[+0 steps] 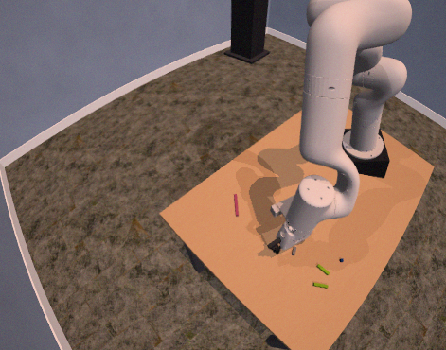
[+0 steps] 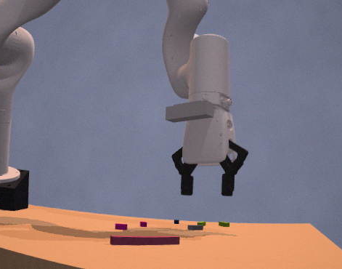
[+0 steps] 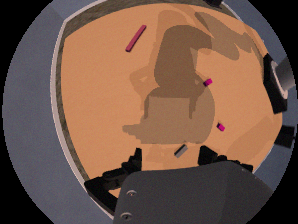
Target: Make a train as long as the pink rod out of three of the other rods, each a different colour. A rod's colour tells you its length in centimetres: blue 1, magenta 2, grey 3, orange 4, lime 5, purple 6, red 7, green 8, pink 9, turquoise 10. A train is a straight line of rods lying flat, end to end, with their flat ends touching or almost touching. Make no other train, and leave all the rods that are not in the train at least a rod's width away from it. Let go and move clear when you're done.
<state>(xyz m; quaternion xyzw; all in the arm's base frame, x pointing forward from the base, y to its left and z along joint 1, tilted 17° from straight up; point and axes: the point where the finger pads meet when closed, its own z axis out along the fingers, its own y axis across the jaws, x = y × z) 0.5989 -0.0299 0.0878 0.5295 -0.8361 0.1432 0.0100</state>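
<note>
The blue rod lies 9 cm behind my hand, 20 cm to the left of it and 7 cm below it. The rest, counted from my hand: grey rod: 2 cm behind, 3 cm to the left, 7 cm below; pink rod: 5 cm behind, 24 cm to the right, 7 cm below.
</note>
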